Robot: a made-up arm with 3 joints. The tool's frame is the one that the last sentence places.
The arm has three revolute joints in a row. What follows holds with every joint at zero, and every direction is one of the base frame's.
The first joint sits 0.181 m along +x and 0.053 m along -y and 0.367 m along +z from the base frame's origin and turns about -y.
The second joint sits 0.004 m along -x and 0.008 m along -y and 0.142 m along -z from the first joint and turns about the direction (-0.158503, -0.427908, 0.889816).
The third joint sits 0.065 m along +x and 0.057 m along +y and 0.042 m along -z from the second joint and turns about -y.
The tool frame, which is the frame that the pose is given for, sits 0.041 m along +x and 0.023 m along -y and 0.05 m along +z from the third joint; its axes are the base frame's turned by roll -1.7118, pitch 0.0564 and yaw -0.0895 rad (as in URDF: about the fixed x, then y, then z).
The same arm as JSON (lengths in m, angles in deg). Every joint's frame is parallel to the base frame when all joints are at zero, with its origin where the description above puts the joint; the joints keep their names.
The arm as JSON. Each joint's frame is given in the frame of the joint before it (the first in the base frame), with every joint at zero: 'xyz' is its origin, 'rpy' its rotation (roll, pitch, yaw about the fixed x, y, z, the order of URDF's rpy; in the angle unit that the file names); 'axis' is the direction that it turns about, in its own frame. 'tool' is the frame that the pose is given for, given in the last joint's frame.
{
  "units": {
    "length": "m",
    "angle": "deg"
  },
  "joints": [
    {
      "name": "joint 1",
      "type": "revolute",
      "origin": {
        "xyz": [
          0.181,
          -0.053,
          0.367
        ],
        "rpy": [
          0.0,
          0.0,
          0.0
        ]
      },
      "axis": [
        0.0,
        -1.0,
        0.0
      ]
    },
    {
      "name": "joint 2",
      "type": "revolute",
      "origin": {
        "xyz": [
          -0.004,
          -0.008,
          -0.142
        ],
        "rpy": [
          0.0,
          0.0,
          0.0
        ]
      },
      "axis": [
        -0.158503,
        -0.427908,
        0.889816
      ]
    },
    {
      "name": "joint 3",
      "type": "revolute",
      "origin": {
        "xyz": [
          0.065,
          0.057,
          -0.042
        ],
        "rpy": [
          0.0,
          0.0,
          0.0
        ]
      },
      "axis": [
        0.0,
        -1.0,
        0.0
      ]
    }
  ],
  "tool": {
    "origin": {
      "xyz": [
        0.041,
        -0.023,
        0.05
      ],
      "rpy": [
        -98.08,
        3.23,
        -5.13
      ]
    }
  }
}

